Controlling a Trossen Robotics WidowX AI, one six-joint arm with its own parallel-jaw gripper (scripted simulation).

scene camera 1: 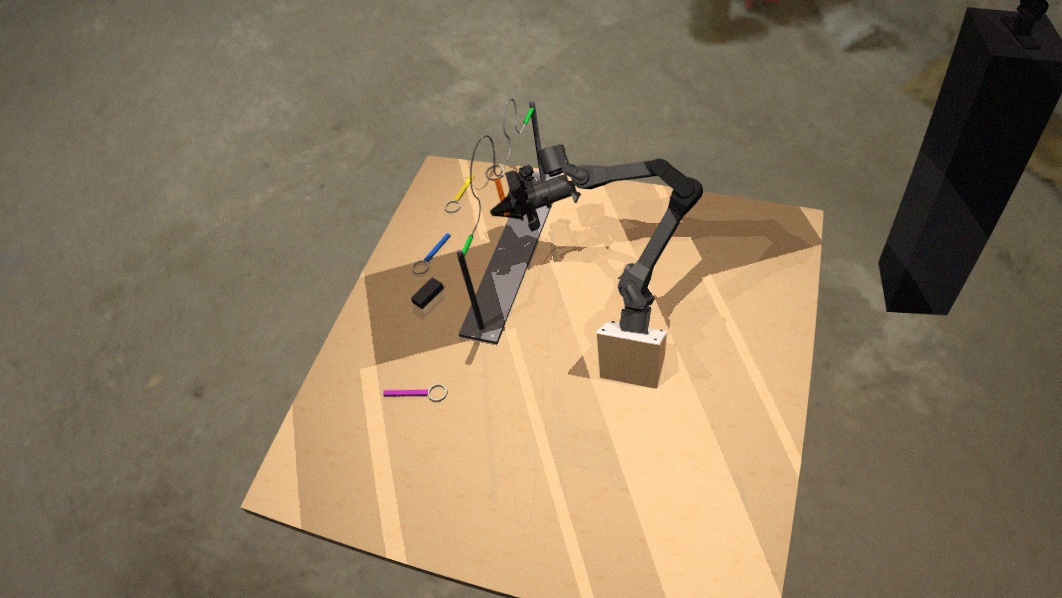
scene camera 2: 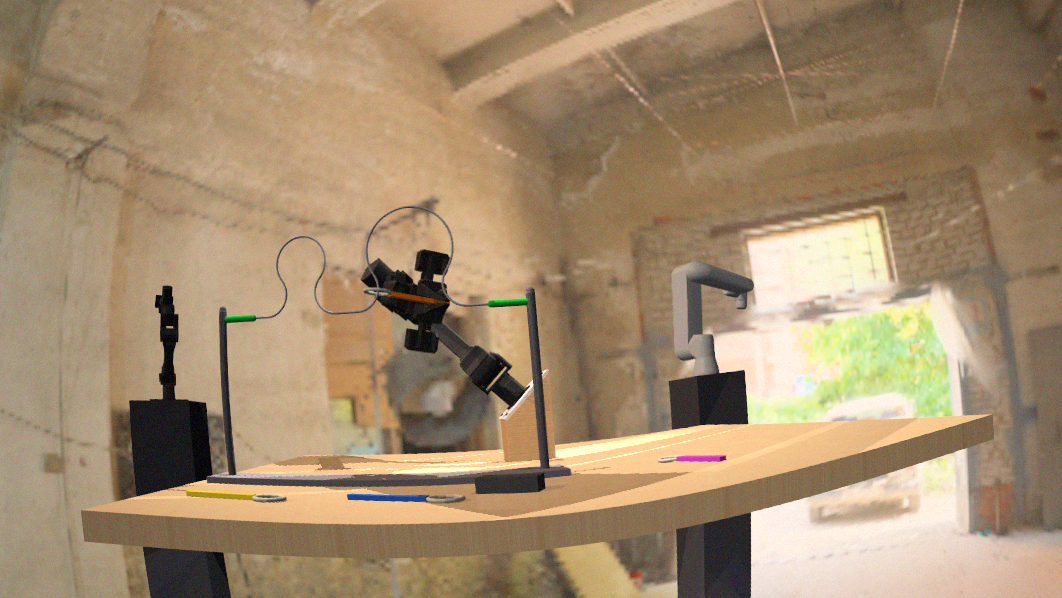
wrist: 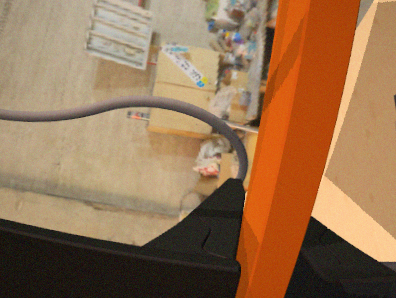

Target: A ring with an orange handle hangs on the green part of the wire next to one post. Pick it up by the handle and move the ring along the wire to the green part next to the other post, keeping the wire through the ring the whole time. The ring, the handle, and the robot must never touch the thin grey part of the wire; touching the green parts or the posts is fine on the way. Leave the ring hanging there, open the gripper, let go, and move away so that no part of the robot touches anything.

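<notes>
The pictures have my gripper in them, along with a ring with blue handle and a black block. Scene camera 1 shows my gripper, and the wrist view shows the gripper too.
</notes>
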